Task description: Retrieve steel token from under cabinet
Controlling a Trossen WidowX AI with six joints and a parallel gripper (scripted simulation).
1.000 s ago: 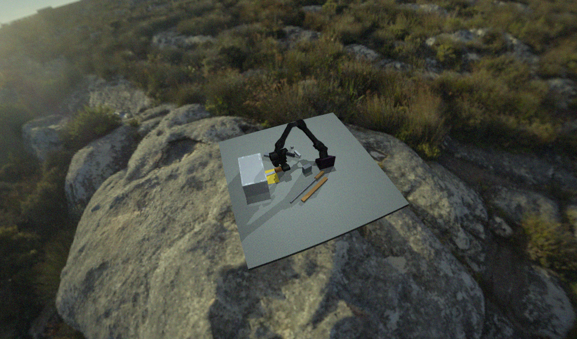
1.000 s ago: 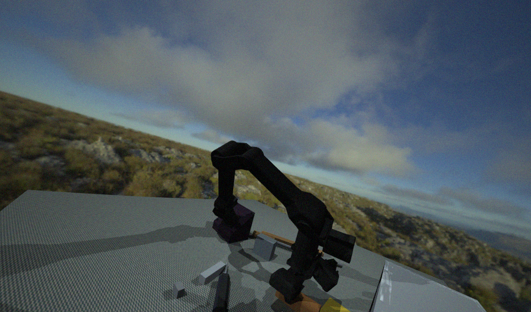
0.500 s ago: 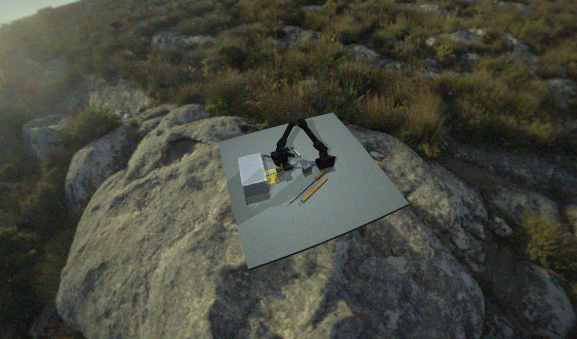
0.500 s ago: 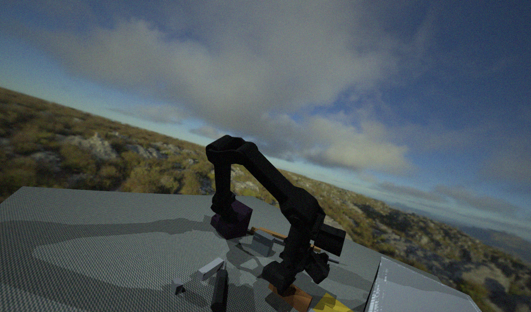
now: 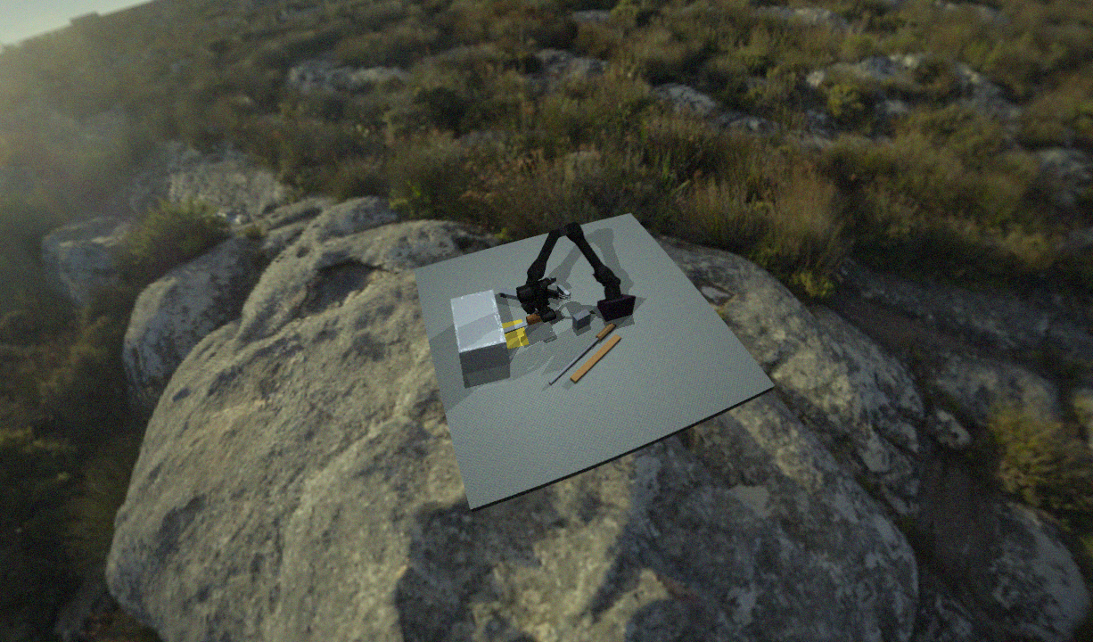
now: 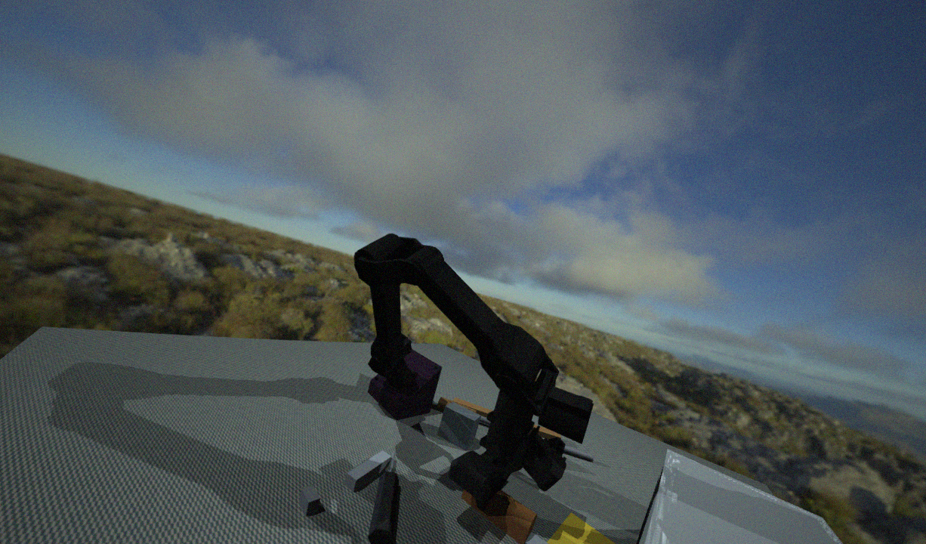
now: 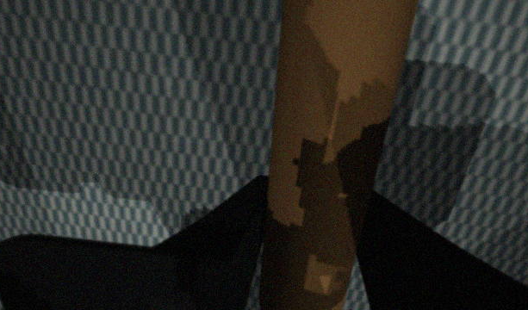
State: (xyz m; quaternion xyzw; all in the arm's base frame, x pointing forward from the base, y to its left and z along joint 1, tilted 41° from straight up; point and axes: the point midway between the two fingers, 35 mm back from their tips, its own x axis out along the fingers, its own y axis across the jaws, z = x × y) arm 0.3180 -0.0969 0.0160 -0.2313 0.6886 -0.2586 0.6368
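My gripper tip is now 160 mm past the grey bar and 110 mm to the left of it. Round my gripper tip: grey block (140 mm behind, 110 mm to the left, 30 mm above); then small grey cube (210 mm to the right, 150 mm behind); then wooden stick (300 mm to the left, 120 mm behind).
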